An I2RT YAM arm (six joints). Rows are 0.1 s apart.
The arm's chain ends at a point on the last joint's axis. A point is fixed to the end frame.
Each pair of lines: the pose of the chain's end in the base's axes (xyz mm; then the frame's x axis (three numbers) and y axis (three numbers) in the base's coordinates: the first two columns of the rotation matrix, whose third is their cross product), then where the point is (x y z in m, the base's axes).
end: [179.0, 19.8, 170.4, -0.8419, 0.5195, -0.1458, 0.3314, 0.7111, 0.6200]
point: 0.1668 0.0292 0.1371
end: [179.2, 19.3, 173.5, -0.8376, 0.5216, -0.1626, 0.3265, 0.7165, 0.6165]
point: 0.1675 0.0284 0.1399
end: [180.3, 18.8, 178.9, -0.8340, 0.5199, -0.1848, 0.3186, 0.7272, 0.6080]
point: 0.1691 0.0273 0.1450
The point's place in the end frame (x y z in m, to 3 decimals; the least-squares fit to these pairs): 0.020 -0.018 0.025
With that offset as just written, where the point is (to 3 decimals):
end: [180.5, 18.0, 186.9, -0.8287, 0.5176, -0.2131, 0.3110, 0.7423, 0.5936]
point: 0.170 0.026 0.153
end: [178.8, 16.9, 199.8, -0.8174, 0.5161, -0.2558, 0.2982, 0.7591, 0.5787]
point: 0.169 0.023 0.165
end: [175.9, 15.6, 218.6, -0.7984, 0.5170, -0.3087, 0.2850, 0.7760, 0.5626]
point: 0.168 0.021 0.183
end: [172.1, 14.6, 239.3, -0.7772, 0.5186, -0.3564, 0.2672, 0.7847, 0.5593]
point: 0.166 0.019 0.203
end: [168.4, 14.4, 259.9, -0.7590, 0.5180, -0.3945, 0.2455, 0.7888, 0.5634]
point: 0.164 0.019 0.224
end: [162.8, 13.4, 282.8, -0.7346, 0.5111, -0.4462, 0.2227, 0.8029, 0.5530]
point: 0.160 0.017 0.246
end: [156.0, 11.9, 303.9, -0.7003, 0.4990, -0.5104, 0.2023, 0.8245, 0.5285]
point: 0.155 0.014 0.267
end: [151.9, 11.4, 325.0, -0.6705, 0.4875, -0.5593, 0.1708, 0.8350, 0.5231]
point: 0.153 0.013 0.288
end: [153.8, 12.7, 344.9, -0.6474, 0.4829, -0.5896, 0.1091, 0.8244, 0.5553]
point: 0.158 0.015 0.308
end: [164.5, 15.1, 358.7, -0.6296, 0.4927, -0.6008, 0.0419, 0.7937, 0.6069]
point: 0.171 0.020 0.323
